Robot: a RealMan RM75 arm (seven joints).
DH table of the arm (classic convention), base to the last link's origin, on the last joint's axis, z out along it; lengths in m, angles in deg. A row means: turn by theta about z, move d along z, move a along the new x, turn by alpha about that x. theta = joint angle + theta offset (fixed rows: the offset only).
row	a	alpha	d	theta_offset
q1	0	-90	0.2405	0
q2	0	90	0	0
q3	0	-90	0.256	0
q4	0	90	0	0
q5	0	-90	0.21	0
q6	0	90	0	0
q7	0	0	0.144	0
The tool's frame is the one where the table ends.
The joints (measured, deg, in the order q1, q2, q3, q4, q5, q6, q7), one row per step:
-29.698, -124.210, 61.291, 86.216, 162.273, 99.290, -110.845
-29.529, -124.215, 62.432, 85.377, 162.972, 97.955, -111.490
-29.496, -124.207, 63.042, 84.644, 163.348, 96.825, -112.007
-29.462, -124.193, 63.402, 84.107, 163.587, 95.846, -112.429
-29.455, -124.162, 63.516, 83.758, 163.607, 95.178, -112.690
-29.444, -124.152, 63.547, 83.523, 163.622, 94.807, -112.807
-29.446, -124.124, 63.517, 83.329, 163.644, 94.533, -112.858
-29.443, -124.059, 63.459, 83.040, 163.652, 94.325, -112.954
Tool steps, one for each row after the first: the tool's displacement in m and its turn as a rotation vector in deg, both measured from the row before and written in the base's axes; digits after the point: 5 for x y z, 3 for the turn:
-0.00234, 0.00141, -0.00360, 0.198, 0.894, 0.219
-0.00167, 0.00166, -0.00240, 0.365, 0.431, 0.174
-0.00137, 0.00155, -0.00145, 0.478, 0.252, 0.119
-0.00081, 0.00121, -0.00065, 0.407, 0.011, 0.057
-0.00066, 0.00058, -0.00043, 0.204, -0.008, 0.066
-0.00067, 0.00049, -0.00009, 0.168, 0.007, 0.058
-0.00113, 0.00025, -0.00010, 0.111, -0.014, 0.217

